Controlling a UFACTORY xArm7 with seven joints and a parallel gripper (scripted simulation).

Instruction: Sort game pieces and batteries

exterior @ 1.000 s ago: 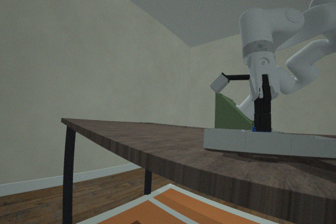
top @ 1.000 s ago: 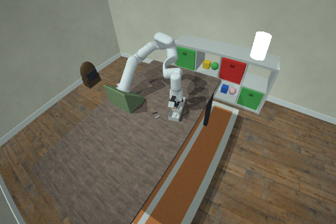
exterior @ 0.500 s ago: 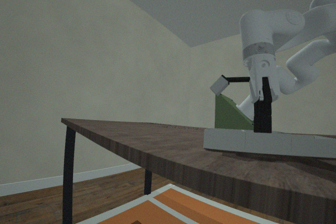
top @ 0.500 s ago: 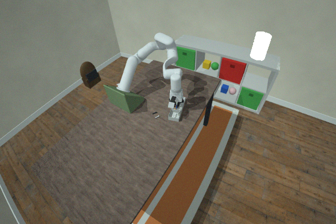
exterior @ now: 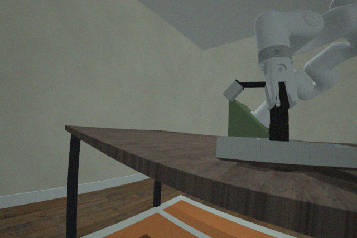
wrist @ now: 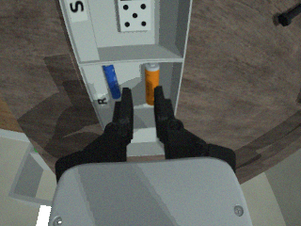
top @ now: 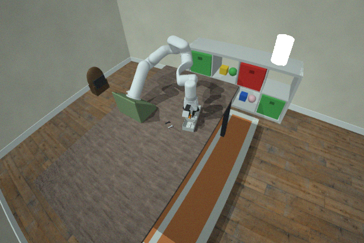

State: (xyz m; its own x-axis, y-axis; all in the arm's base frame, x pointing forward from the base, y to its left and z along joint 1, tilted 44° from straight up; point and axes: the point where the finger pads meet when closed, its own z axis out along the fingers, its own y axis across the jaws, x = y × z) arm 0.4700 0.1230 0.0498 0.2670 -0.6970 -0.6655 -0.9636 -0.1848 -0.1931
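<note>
Now: the white bin 10 mm ahead of my hand and 40 mm below it. From my hand the other things lie so: blue battery (30 mm ahead, 40 mm below); orange battery (10 mm behind, 40 mm below); white domino (30 mm ahead, 80 mm to the right, 40 mm below).
</note>
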